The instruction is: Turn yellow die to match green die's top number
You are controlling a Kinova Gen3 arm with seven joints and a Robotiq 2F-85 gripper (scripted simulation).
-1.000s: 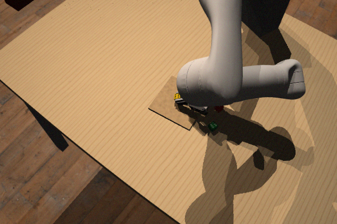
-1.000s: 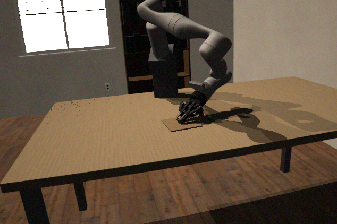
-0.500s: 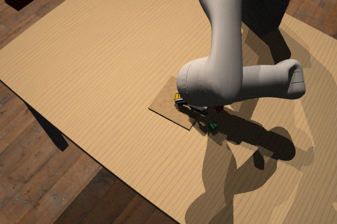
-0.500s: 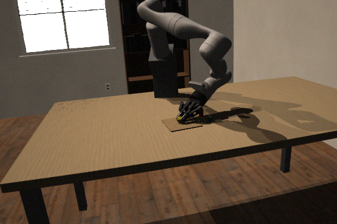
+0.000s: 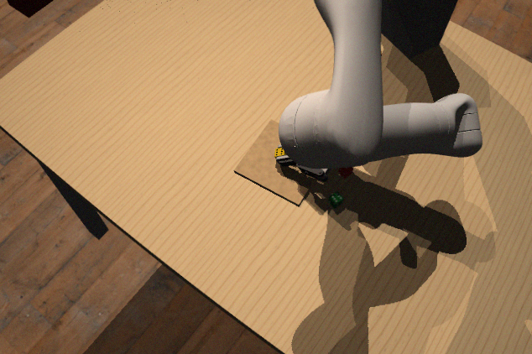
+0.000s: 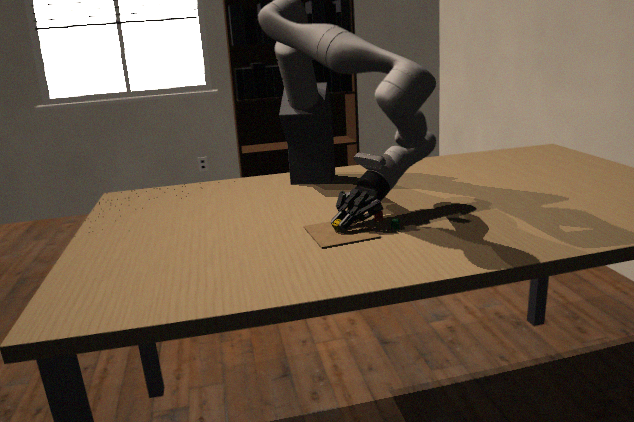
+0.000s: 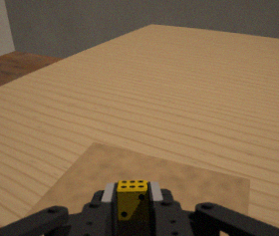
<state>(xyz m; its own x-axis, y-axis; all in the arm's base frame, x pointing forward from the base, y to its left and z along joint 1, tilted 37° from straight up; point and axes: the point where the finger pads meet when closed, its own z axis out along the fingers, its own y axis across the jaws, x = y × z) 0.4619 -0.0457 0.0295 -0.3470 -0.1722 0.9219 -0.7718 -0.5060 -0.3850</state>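
Now: hand 10 mm to the left of the yellow die and 10 mm above it. Also, from my hand: red die: 110 mm to the left, 30 mm behind, 20 mm below; then green die: 120 mm to the left, 40 mm ahead, 20 mm below; then brown mat: 20 mm below.
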